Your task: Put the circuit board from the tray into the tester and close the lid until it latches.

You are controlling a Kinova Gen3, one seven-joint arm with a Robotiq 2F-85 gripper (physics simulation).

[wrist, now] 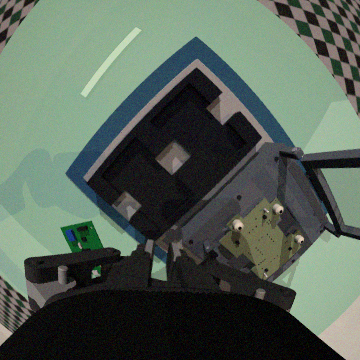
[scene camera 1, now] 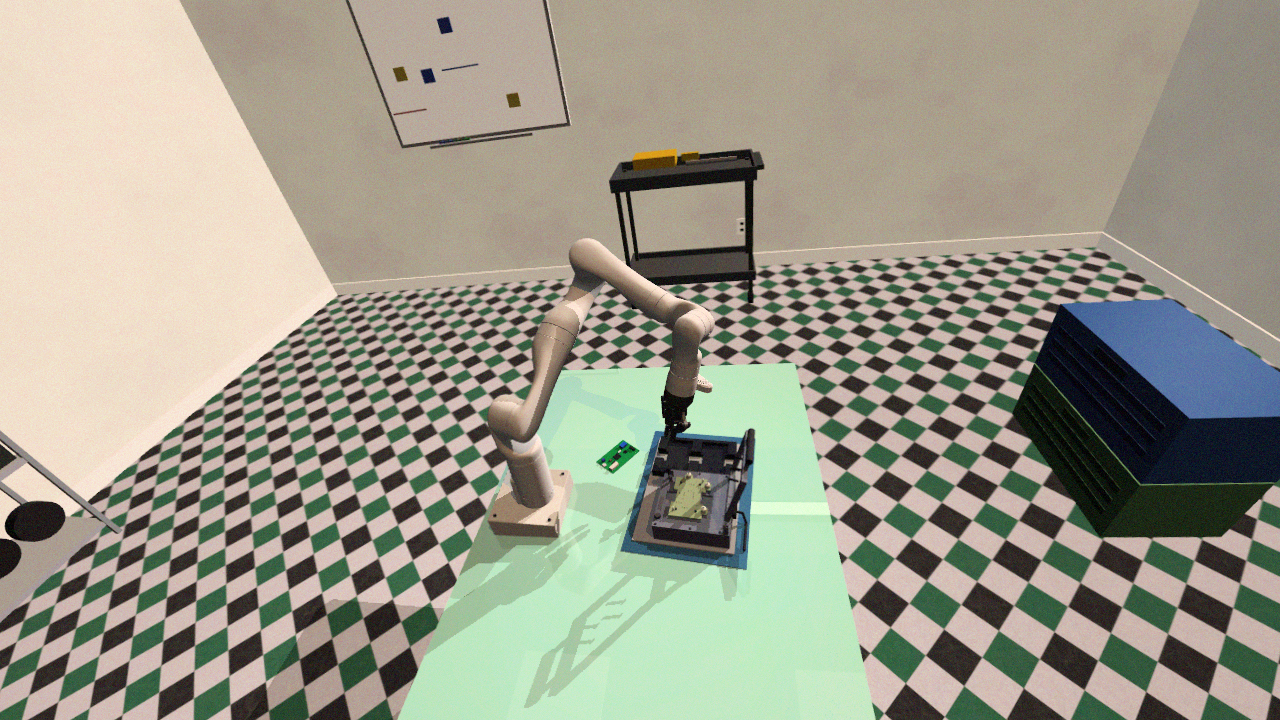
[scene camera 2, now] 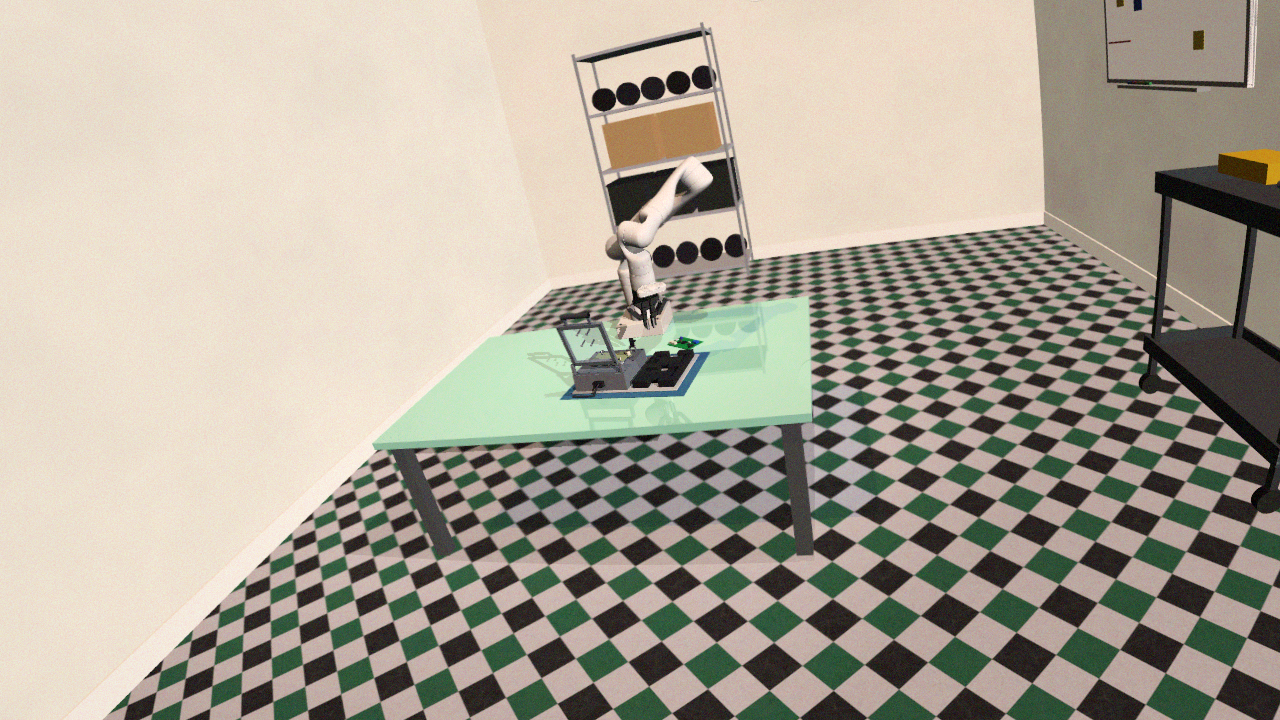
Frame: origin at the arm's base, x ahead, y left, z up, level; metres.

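Where they show: gripper, between the fingertips: (wrist: 160, 251) (scene camera 1: 669, 438) (scene camera 2: 650, 327); arm's base, origin of its link: (scene camera 1: 537, 493).
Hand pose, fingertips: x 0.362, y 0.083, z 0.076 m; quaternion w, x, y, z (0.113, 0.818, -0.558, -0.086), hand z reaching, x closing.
Things, the pixels of their top centre, and the offset from my fingertips. Level surfaces: height alone.
- green circuit board, centre of its top: (wrist: 85, 252) (scene camera 1: 617, 454) (scene camera 2: 684, 340) 0.124 m down, 0.159 m back, 0.077 m left
- olive bed, centre of its top: (wrist: 270, 244) (scene camera 1: 690, 491) (scene camera 2: 610, 354) 0.052 m down, 0.041 m ahead, 0.138 m right
- blue mat, height of its surface: 0.132 m down
The green circuit board (scene camera 1: 617, 456) (scene camera 2: 685, 342) (wrist: 82, 237) lies flat on the table beside the blue mat, off the black tray; a gripper link hides part of it in the wrist view. The black tray (scene camera 1: 684, 445) (scene camera 2: 666, 368) (wrist: 200, 112) has pale openings and shows no board. The grey tester (scene camera 1: 698, 528) (scene camera 2: 604, 379) (wrist: 235, 192) adjoins it, with an olive bed (scene camera 1: 689, 499) (wrist: 260, 235). Its frame lid (scene camera 1: 748, 447) (scene camera 2: 612, 344) (wrist: 335, 159) stands open. My gripper (scene camera 1: 676, 432) (scene camera 2: 650, 325) (wrist: 160, 251) hangs above the tray's board-side edge, nearly closed, with nothing visible between its fingertips.
The blue mat (scene camera 1: 689, 556) (scene camera 2: 680, 392) (wrist: 76, 175) lies under the tray and tester. The arm's base (scene camera 1: 532, 514) stands on the table near the board. A black cart (scene camera 1: 684, 176) and a blue and green cabinet (scene camera 1: 1172, 358) stand on the floor beyond the table.
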